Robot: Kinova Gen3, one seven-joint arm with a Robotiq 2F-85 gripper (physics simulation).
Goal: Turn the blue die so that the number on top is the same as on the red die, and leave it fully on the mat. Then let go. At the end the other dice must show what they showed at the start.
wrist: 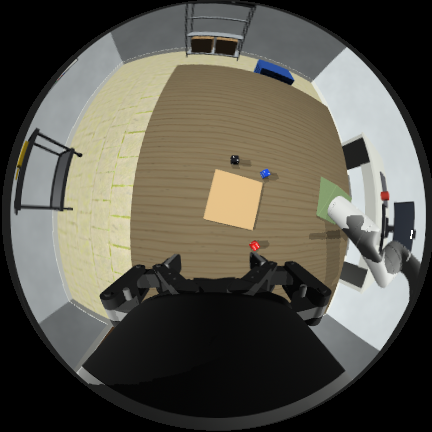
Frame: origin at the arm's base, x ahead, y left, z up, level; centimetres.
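Where they show: gripper, between the fingertips: (214, 261); arm's base, origin of its link: (336, 206).
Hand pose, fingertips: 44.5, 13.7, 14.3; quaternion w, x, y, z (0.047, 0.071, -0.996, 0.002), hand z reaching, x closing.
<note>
Each offset is from my fingertips to the top centre of the thing, as dx, dy, dz.
The blue die @[-13.9, -19.4, -16.8] (265, 173) sits on the wooden table just off the upper right corner of the orange mat @[-5.8, -10.5, -18.4] (233, 200). The red die @[-12.8, +1.6, -16.8] (254, 245) lies on the table below the mat, near my right finger in the view. A black die @[-4.5, -21.7, -16.8] (235, 160) lies on the table above the mat, left of the blue die. The numbers on the dice are too small to read. My gripper (214, 261) is open and empty, above the table, with its fingers at the lower part of the view.
A green plate (326, 196) lies at the table's right side beside the white arm base (345, 210). A blue bin (274, 71) and a rack (187, 30) stand beyond the far edge. A black-framed chair (62, 180) stands on the floor at the left.
</note>
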